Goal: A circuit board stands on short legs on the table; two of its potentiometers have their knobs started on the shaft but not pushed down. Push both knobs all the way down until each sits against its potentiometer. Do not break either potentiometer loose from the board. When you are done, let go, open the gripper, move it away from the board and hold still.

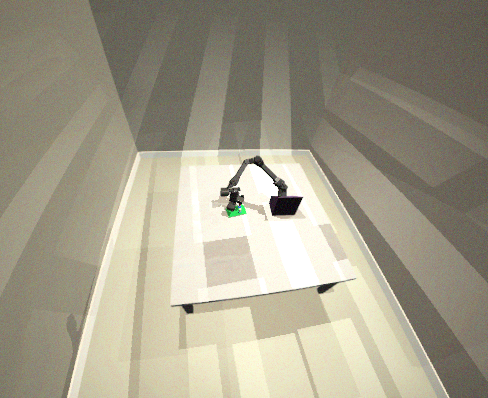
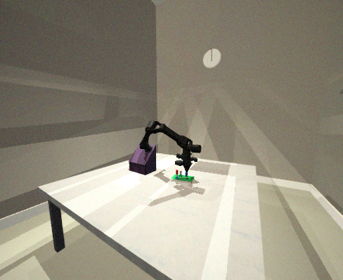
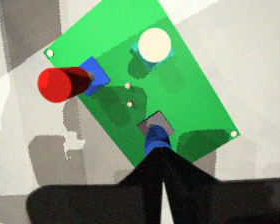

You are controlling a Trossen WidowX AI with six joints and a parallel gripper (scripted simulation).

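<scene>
Right now the blue knob is 2 cm below my gripper tip. Round my gripper tip: beige knob 6 cm behind, 2 cm to the left, 2 cm below.
</scene>
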